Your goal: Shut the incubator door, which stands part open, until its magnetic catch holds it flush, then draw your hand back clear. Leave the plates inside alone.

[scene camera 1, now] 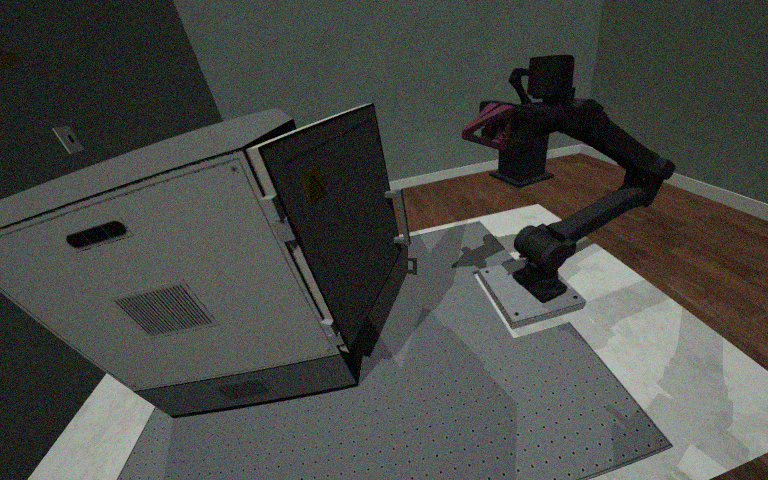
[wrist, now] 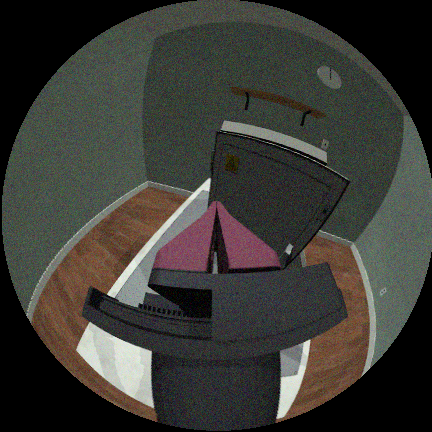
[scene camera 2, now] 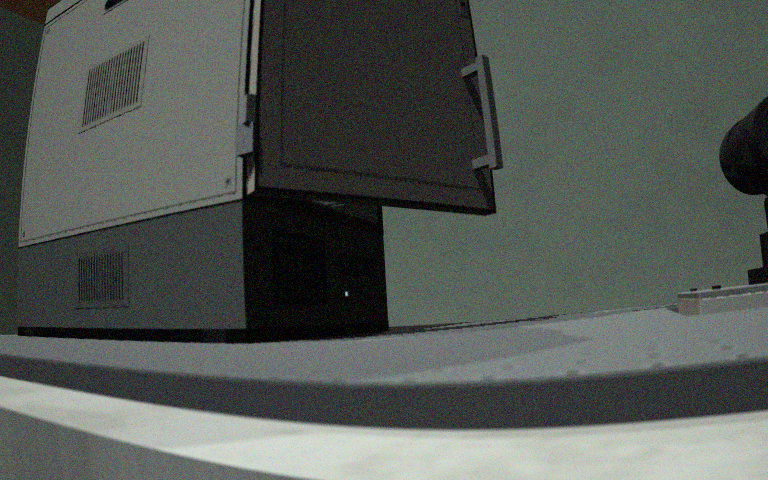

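Seen in the pictures: gripper, fingertip midpoint: (scene camera 1: 463, 134) (wrist: 215, 206); arm's base, origin of the base link: (scene camera 1: 538, 283).
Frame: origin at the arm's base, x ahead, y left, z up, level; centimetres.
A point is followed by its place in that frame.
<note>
The incubator (scene camera 1: 226, 215) {z 43.3, x 58.9, y 4.3 cm} (scene camera 2: 169, 164) {z 17.3, x 64.1, y 3.5 cm} (wrist: 274, 134) {z 52.2, x 52.8, y -9.8 cm} stands with its door (scene camera 1: 339, 226) {z 34.2, x 46.0, y -1.3 cm} (scene camera 2: 368, 101) {z 23.3, x 43.5, y -4.4 cm} (wrist: 272, 195) {z 39.6, x 39.6, y -9.3 cm} swung out from the front, well apart from the frame. The bar handle (scene camera 1: 403, 217) {z 24.9, x 31.2, y -13.9 cm} (scene camera 2: 491, 113) {z 23.6, x 30.8, y -13.9 cm} is on the door's free edge. The plates inside are hidden. My gripper (scene camera 1: 465, 134) {z 44.4, x 24.8, y 2.1 cm} (wrist: 215, 206) {z 44.4, x 24.8, y 2.1 cm} is shut and empty, with its pink fingertips together. It is raised beyond the handle side of the door, apart from both. In the wrist view its tips overlap the door's lower left part. The gripper does not show in scene camera 2.
The arm's base plate (scene camera 1: 543, 311) {z 0.0, x 5.9, y 7.9 cm} (scene camera 2: 719, 300) {z -0.9, x 12.6, y 7.2 cm} is bolted to the right of the incubator. A perforated grey board (scene camera 1: 441, 407) {z -1.7, x 38.7, y 16.3 cm} lies under the incubator, on a white table top (scene camera 1: 696, 362) {z -3.0, x -13.7, y 32.7 cm}. A dark stand (scene camera 1: 521, 164) is on the floor behind the arm. A wall shelf (wrist: 277, 100) hangs behind the incubator.
</note>
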